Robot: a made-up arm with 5 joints.
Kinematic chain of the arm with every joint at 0, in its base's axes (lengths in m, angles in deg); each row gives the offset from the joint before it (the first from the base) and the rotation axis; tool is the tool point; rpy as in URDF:
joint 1: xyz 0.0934 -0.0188 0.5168 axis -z
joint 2: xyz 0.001 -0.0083 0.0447 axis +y
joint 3: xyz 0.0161 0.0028 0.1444 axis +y
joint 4: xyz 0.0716 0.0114 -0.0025 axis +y
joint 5: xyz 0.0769 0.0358 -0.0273 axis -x
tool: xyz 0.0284 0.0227 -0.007 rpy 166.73 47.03 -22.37
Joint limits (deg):
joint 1: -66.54..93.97
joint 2: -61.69..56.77
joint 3: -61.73..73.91
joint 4: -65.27..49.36
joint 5: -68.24..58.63
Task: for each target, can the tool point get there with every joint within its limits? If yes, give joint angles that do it. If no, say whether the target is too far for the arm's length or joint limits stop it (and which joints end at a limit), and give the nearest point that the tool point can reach.
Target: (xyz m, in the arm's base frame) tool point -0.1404 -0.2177 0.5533
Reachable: no: joint limits stop it (at a limit: joint 2, joint 3, joint 4, joint 5) | nearest point -0.1102 -0.1920 0.6981 | short by 0.150 m
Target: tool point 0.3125 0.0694 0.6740
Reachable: yes | joints -5.91 19.66 -45.96 39.70 -25.74
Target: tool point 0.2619 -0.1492 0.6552
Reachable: yes | joints 54.01 6.67 10.79 -10.80 -57.85
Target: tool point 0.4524 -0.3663 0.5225
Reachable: no: too far | nearest point 0.3199 -0.2381 0.5750 | short by 0.192 m
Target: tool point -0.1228 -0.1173 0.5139
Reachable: no: joint limits stop it (at a limit: joint 1, joint 3, joint 4) | nearest point 0.0167 -0.0506 0.5452 | short by 0.158 m
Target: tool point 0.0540 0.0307 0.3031
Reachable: no: joint limits stop it (at a limit: joint 1, joint 2, joint 5) | nearest point 0.0795 0.0686 0.4473 | short by 0.151 m
